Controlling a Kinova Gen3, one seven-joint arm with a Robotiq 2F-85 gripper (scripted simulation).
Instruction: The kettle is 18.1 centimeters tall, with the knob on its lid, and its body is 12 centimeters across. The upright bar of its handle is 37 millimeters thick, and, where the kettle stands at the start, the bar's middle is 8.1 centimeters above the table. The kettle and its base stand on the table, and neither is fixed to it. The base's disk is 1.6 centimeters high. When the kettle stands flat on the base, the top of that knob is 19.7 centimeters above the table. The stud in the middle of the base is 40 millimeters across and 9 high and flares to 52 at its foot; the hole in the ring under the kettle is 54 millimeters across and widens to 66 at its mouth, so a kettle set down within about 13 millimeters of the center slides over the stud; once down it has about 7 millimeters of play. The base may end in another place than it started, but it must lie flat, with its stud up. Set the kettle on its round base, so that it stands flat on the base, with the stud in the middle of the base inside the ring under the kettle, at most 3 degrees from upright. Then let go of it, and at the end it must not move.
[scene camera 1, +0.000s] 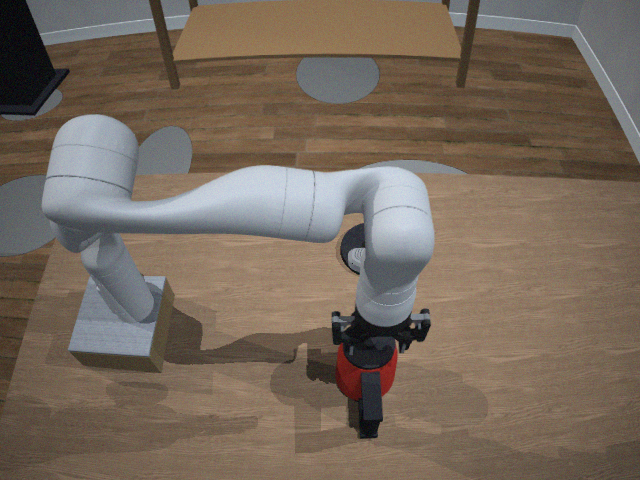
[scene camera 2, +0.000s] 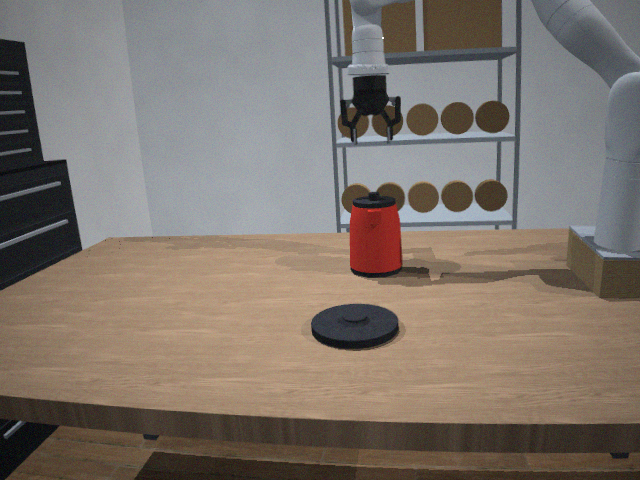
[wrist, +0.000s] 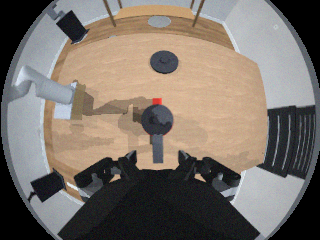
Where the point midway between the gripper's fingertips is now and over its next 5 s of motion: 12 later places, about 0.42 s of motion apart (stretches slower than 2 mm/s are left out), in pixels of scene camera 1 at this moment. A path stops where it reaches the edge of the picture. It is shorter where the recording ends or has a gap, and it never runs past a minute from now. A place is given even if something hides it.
My gripper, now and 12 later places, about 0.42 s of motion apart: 376, 348; 376, 350; 376, 354; 375, 365; 373, 375; 371, 379; 370, 378; 371, 381; 369, 385; 369, 385; 369, 386; 369, 384; 369, 380
